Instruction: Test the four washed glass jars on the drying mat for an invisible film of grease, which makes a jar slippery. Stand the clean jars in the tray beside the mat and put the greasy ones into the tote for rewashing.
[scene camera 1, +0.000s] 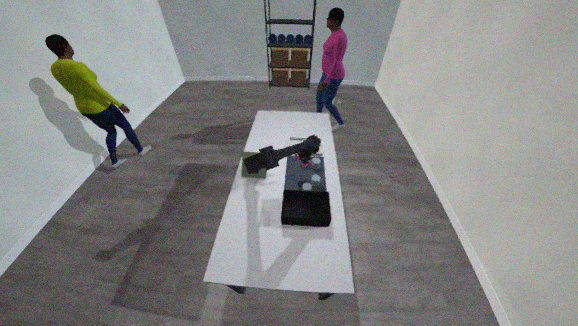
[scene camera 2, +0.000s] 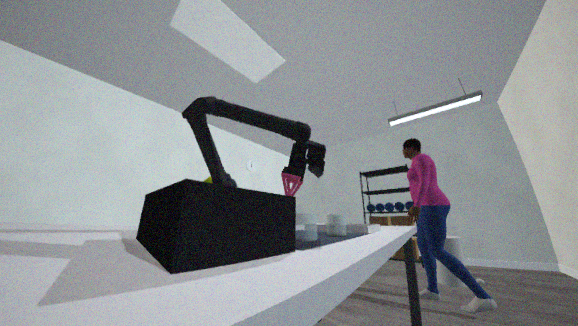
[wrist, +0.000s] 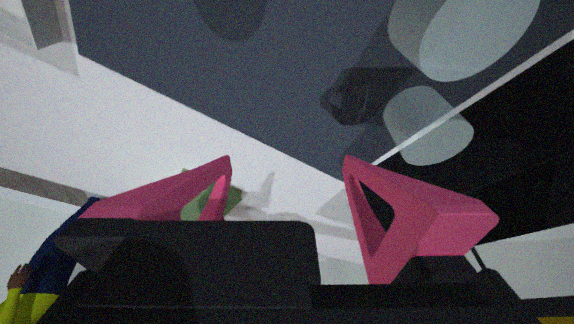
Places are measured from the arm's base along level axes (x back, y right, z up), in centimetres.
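Pixels of known places: gripper, fingertip midpoint: (scene camera 1: 300, 164) (wrist: 287, 162).
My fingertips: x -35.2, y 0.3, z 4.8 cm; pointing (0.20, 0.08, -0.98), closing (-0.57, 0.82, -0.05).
Note:
For each thing: its top centre in the pictures, then the offset to it from my fingertips. Level surfaces: height alone.
- dark drying mat at its surface level: dz -12.9 cm
- second jar at its top centre: (wrist: 473, 33) (scene camera 2: 305, 213) (scene camera 1: 316, 177) dx -12.3, dy +6.2, dz -6.1 cm
- third jar at its top centre: (wrist: 435, 145) (scene camera 1: 307, 186) dx -6.0, dy +14.5, dz -6.1 cm
- black tote at its top centre: (wrist: 504, 215) (scene camera 2: 211, 196) (scene camera 1: 306, 204) dx -5.8, dy +30.4, dz -3.2 cm
- white table at its surface level: dz -13.2 cm
Three pale glass jars stand on the dark drying mat (scene camera 1: 295, 175) (wrist: 200, 80): one jar (scene camera 1: 316, 161) near the tray, a second jar (scene camera 1: 316, 178) and a third jar (scene camera 1: 307, 186) near the tote. Two jars show at the upper right in the wrist view, a larger one (wrist: 475, 40) and a smaller one (wrist: 430, 132). A fourth jar cannot be made out. The white tray (scene camera 1: 298, 138) (scene camera 2: 371, 228) is largely hidden behind the arm. The black tote (scene camera 1: 306, 209) (scene camera 2: 220, 230) (wrist: 530, 165) stands at the mat's other end. My gripper (scene camera 1: 303, 161) (scene camera 2: 291, 194) (wrist: 287, 162) is open and empty above the mat, beside the first jar.
The arm's base sits on a green plate (scene camera 1: 254, 172) at the edge of the white table (scene camera 1: 235, 250). A person in pink (scene camera 1: 334, 55) (scene camera 2: 425, 180) stands by the table's far end. A person in yellow (scene camera 1: 85, 85) is at the left wall. A shelf rack (scene camera 1: 291, 22) stands behind.

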